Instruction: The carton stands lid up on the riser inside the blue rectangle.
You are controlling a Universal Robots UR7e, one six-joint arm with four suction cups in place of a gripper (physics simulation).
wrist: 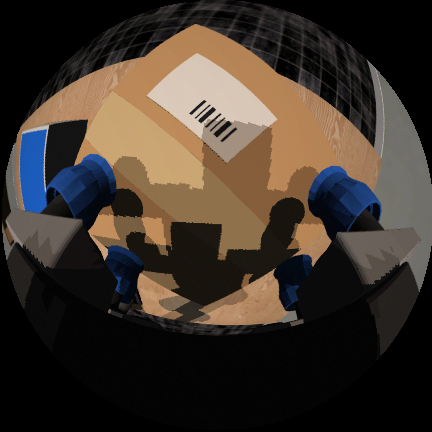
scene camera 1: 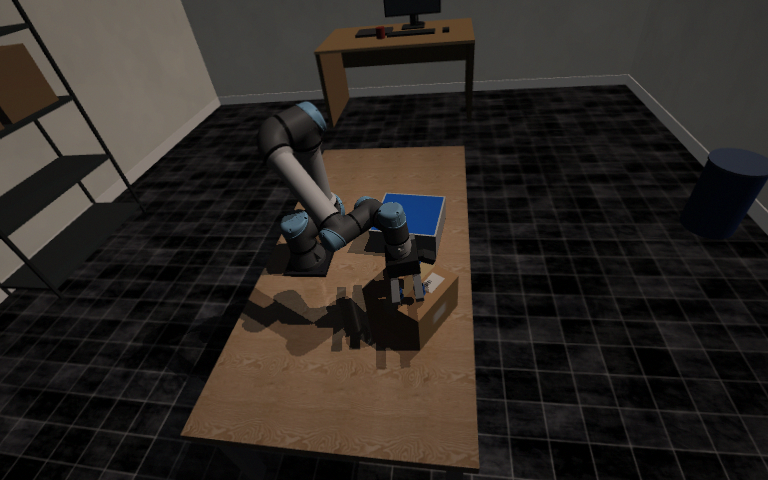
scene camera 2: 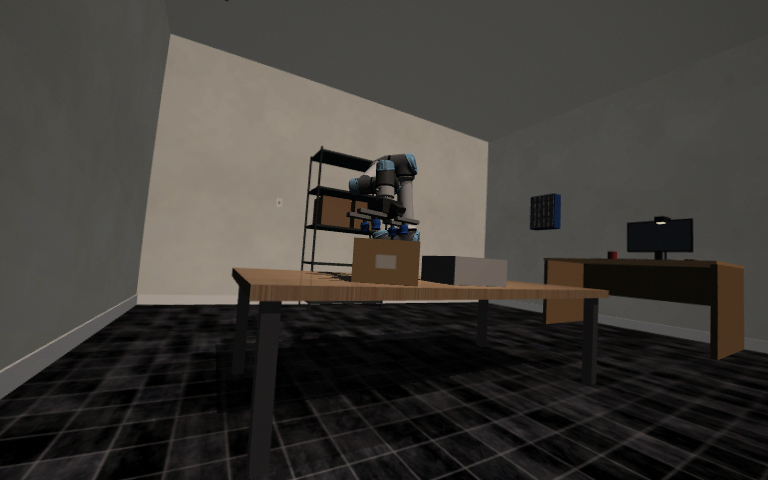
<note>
My suction head [wrist: 337, 199] holds nothing. The cup hangs 12 cm from the middle of a brown carton [scene camera 2: 381, 261], above it. A grey riser [scene camera 2: 455, 270] rests on the table.
The brown carton shows as well in the wrist view [wrist: 213, 153].
</note>
